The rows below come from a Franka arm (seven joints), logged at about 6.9 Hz.
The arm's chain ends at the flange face. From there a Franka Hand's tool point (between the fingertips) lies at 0.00 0.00 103.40 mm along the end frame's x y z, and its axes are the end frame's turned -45 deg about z.
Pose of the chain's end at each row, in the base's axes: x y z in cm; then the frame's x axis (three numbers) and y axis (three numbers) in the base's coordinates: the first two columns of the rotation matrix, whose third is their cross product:
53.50 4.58 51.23 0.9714 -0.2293 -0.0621 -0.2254 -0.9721 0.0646
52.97 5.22 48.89 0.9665 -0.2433 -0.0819 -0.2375 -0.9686 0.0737
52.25 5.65 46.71 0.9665 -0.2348 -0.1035 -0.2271 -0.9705 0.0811
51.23 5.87 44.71 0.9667 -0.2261 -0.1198 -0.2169 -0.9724 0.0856
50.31 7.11 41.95 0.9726 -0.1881 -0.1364 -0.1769 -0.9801 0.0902
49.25 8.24 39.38 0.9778 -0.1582 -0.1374 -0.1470 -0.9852 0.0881
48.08 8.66 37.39 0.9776 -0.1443 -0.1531 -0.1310 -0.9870 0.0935
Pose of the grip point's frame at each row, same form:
52.72 4.08 40.93 0.8463 0.5252 -0.0896 0.5275 -0.8495 0.0018
51.96 4.68 38.61 0.8514 0.5129 -0.1100 0.5155 -0.8569 -0.0058
51.01 5.08 36.46 0.8440 0.5202 -0.1305 0.5228 -0.8523 -0.0158
49.83 5.28 34.48 0.8369 0.5277 -0.1452 0.5302 -0.8475 -0.0242
48.75 6.45 31.75 0.8128 0.5600 -0.1602 0.5626 -0.8260 -0.0327
47.71 7.56 29.18 0.7954 0.5848 -0.1595 0.5875 -0.8085 -0.0349
46.38 7.92 27.22 0.7839 0.5959 -0.1744 0.5986 -0.7999 -0.0421

